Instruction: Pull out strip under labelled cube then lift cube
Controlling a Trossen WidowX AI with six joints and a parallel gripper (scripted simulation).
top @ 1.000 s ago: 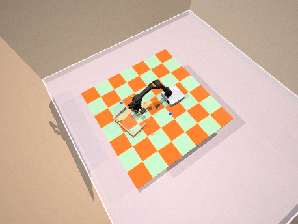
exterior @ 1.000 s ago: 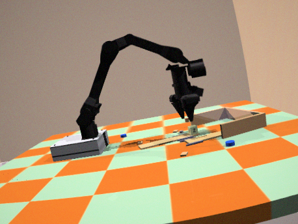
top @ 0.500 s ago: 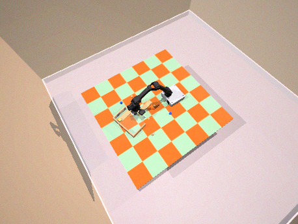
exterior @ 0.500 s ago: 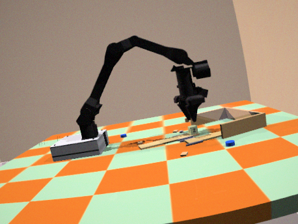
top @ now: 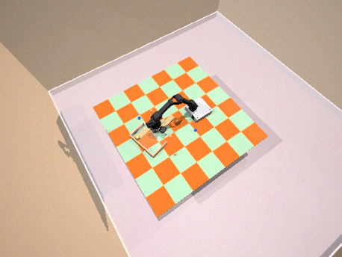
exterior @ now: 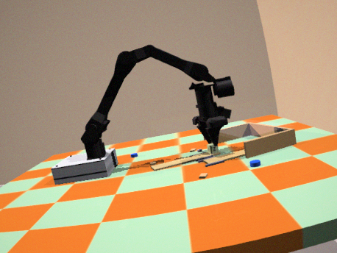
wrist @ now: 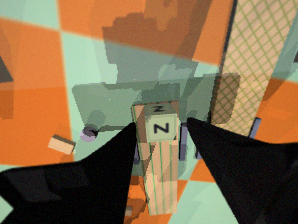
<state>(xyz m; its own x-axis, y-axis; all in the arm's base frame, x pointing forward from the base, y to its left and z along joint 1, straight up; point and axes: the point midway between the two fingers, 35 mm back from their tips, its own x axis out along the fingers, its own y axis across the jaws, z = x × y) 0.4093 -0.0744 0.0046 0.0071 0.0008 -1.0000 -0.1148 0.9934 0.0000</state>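
The labelled cube lies 1 cm below my gripper tip.
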